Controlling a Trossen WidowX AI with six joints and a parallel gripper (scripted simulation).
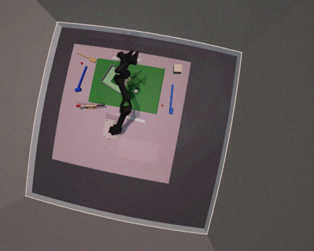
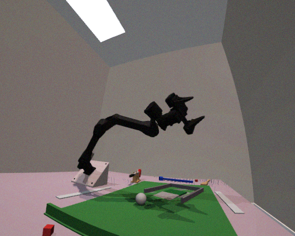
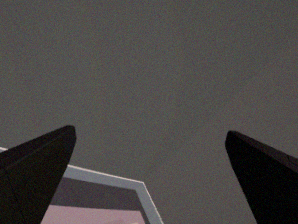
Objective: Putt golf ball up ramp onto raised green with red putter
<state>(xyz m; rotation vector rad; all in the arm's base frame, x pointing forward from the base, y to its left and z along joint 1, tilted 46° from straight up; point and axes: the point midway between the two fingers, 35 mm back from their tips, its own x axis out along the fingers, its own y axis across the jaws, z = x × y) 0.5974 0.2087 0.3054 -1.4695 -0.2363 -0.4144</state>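
Right now the red putter is 51 cm behind my gripper tip, 38 cm to the left of it and 32 cm below it. From my gripper tip the other things lie so: beige cube 35 cm to the right, 35 cm below, 12 cm ahead; white golf ball 35 cm below, 23 cm behind, 1 cm to the right; green mat 37 cm below, 19 cm behind, 11 cm to the left.
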